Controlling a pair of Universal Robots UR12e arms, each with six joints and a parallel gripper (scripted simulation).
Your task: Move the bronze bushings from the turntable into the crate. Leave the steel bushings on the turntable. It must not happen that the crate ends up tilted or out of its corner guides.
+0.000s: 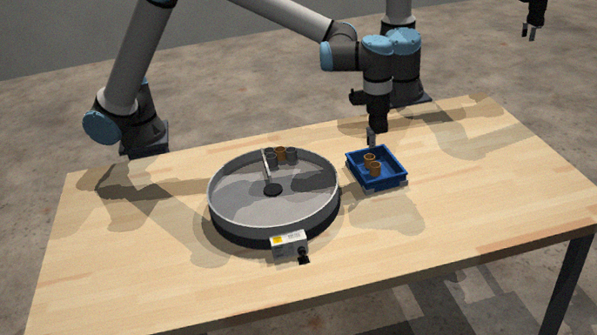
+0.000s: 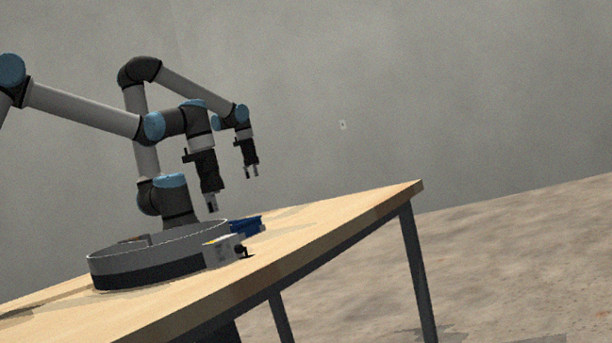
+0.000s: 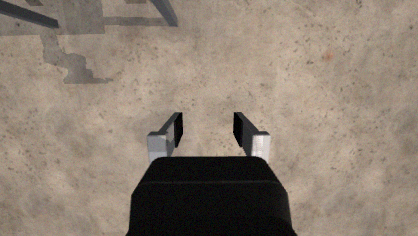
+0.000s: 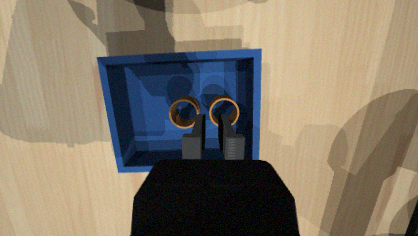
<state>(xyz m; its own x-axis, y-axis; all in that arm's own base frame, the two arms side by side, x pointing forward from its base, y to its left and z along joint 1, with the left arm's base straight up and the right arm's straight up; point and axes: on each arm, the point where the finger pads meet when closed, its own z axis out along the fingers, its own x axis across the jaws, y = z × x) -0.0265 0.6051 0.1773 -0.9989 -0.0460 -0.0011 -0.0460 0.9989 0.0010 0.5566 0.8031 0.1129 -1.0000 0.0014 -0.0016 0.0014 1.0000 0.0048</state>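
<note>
Right now my right hand is 90 mm above the blue crate and 30 mm short of it.
</note>
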